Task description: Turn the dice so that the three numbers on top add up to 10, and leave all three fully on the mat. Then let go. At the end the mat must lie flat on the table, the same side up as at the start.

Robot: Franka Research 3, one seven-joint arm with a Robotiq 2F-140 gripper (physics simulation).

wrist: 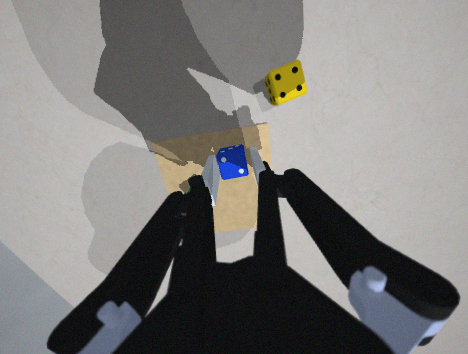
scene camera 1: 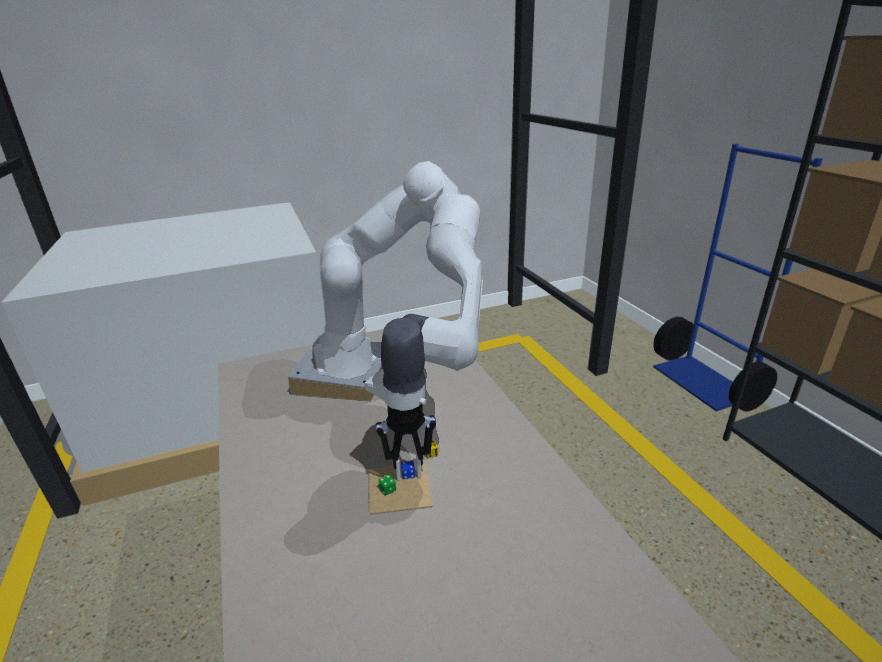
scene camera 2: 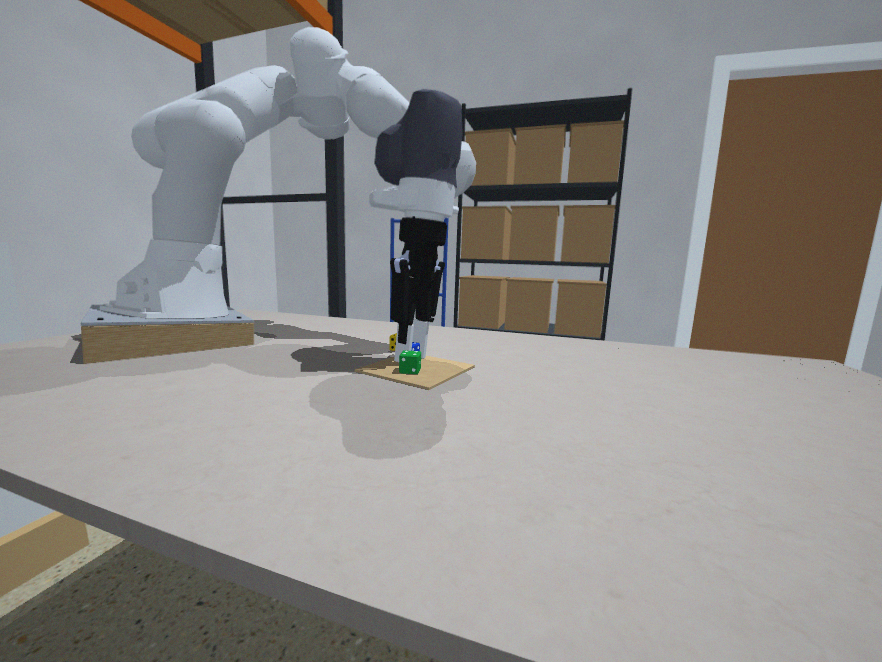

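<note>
The blue die (scene camera 1: 407, 469) (scene camera 2: 416, 347) (wrist: 233, 164) is on the mat (scene camera 1: 402, 500) (scene camera 2: 447, 369) (wrist: 235, 215), near its edge towards the robot base, with two pips on top. My gripper (scene camera 1: 408, 471) (scene camera 2: 411, 349) (wrist: 234, 161) is low over the mat, slightly open, with a finger on each side of the blue die and narrow gaps in the wrist view. The green die (scene camera 1: 386, 485) (scene camera 2: 409, 361) sits on the mat; a finger hides most of it in the wrist view. The yellow die (scene camera 1: 433, 448) (scene camera 2: 392, 342) (wrist: 289, 83) is on the table off the mat, four pips up.
The robot base stands on a wooden block (scene camera 1: 331, 388) (scene camera 2: 167, 342) at the back of the table. A large pale box (scene camera 1: 163, 342) stands beside the table. A blue hand truck (scene camera 1: 701, 383) and a shelf rack with cartons stand farther off.
</note>
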